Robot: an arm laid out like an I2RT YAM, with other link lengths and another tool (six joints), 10 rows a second.
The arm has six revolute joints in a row. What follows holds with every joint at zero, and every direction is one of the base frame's. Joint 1 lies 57.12 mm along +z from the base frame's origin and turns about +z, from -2.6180 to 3.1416 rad. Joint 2 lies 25.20 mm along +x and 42.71 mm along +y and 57.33 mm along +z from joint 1 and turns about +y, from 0.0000 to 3.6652 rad. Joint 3 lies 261.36 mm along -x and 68.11 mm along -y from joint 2 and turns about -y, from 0.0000 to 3.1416 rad. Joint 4 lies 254.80 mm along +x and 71.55 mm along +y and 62.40 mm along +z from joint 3 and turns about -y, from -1.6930 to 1.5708 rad. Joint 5 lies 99.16 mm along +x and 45.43 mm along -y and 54.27 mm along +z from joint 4 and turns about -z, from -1.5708 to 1.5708 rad. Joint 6 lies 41.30 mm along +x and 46.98 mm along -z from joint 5 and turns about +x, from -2.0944 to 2.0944 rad. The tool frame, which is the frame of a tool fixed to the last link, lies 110.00 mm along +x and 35.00 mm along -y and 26.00 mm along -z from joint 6; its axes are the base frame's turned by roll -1.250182, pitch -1.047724 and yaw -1.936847 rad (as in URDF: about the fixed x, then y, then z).
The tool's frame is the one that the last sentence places.
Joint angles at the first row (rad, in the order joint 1, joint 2, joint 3, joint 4, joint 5, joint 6):
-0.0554 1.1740 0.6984 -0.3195 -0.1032 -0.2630
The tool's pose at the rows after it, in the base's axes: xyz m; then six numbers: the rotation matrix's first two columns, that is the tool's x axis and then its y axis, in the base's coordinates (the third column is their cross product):
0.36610 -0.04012 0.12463 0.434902 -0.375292 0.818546 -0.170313 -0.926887 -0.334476
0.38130 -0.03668 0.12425 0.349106 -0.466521 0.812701 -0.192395 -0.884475 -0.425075
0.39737 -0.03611 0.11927 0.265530 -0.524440 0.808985 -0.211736 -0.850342 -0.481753
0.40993 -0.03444 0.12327 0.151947 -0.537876 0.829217 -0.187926 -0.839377 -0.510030
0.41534 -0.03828 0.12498 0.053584 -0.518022 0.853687 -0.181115 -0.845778 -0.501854
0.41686 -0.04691 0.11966 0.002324 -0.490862 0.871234 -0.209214 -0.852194 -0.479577
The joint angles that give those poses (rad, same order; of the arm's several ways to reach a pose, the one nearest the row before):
-0.0552 1.1572 0.6714 -0.1703 -0.1170 -0.1496
-0.0511 1.1954 0.6390 -0.0155 -0.1186 -0.0417
-0.0404 1.2627 0.6074 0.1571 -0.0866 0.0388
-0.0188 1.3074 0.5492 0.3755 -0.0365 0.0734
-0.0031 1.3555 0.4951 0.5664 0.0301 0.0671
-0.0015 1.4091 0.4694 0.6768 0.0892 0.0496

